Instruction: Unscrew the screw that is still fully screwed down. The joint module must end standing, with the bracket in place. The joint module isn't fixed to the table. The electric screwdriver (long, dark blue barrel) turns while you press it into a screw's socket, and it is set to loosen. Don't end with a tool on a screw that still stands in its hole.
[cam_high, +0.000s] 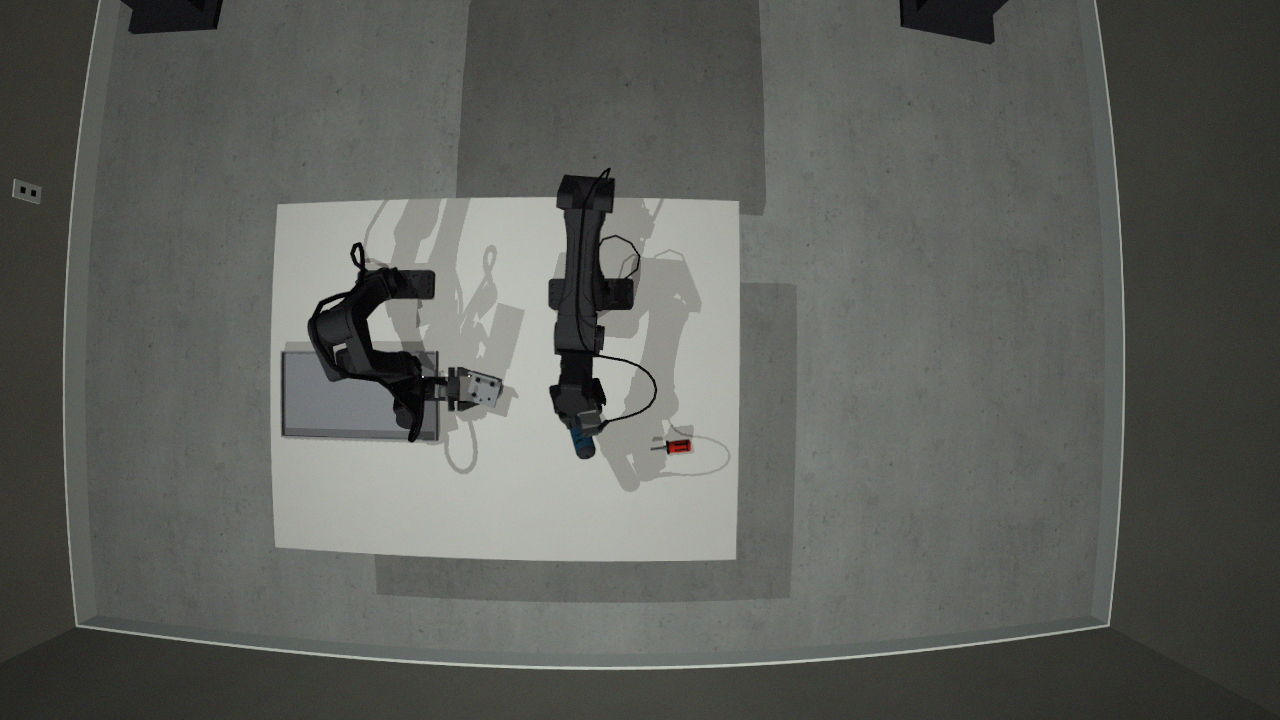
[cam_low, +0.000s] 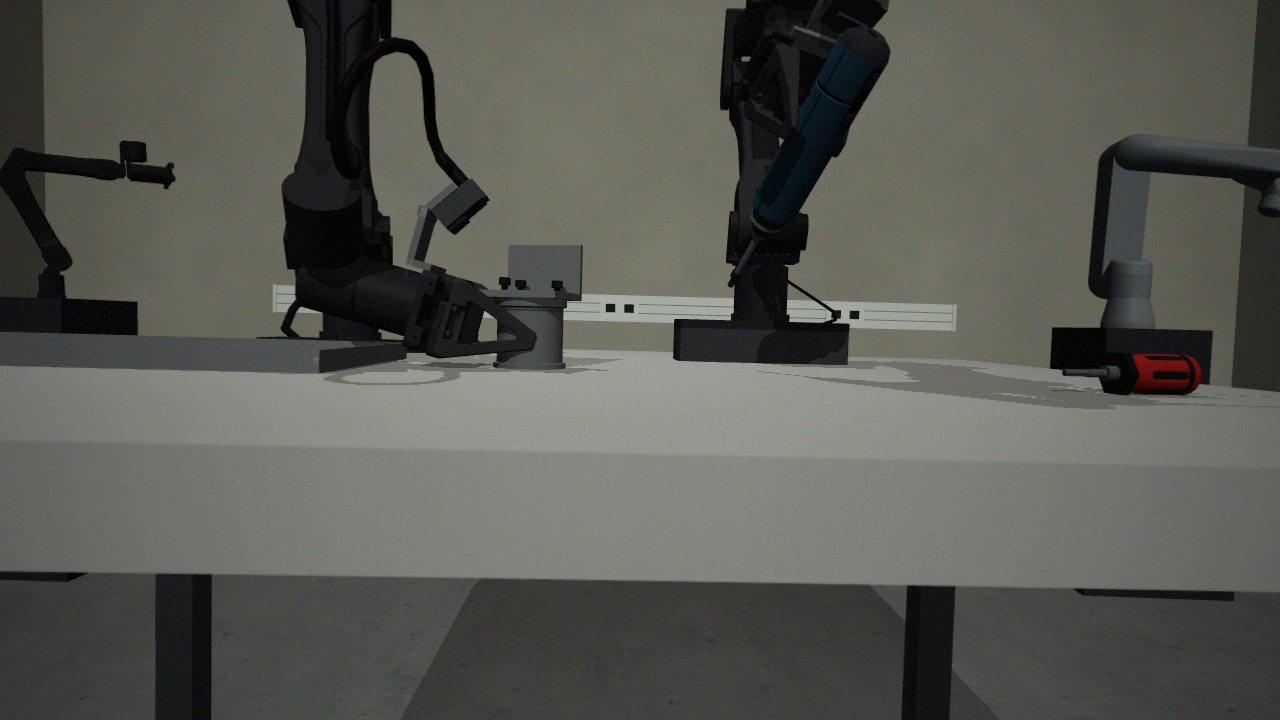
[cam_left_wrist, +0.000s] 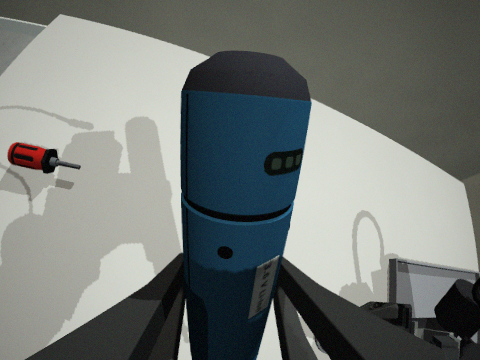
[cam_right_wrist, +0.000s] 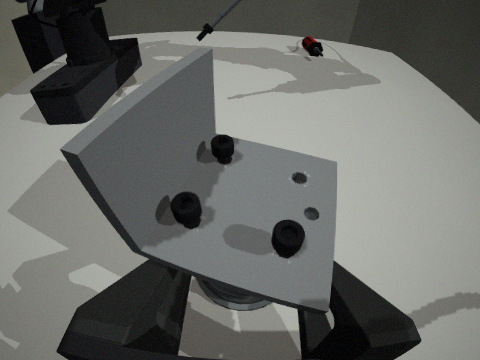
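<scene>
Right now my right hand is right at the joint module. Round my right hand: flat grey plate: 340 mm to the right, 40 mm ahead, 20 mm below; then grey l-shaped bracket: 50 mm above; then screwdriver bit: 190 mm to the left, 80 mm above, 40 mm behind.
</scene>
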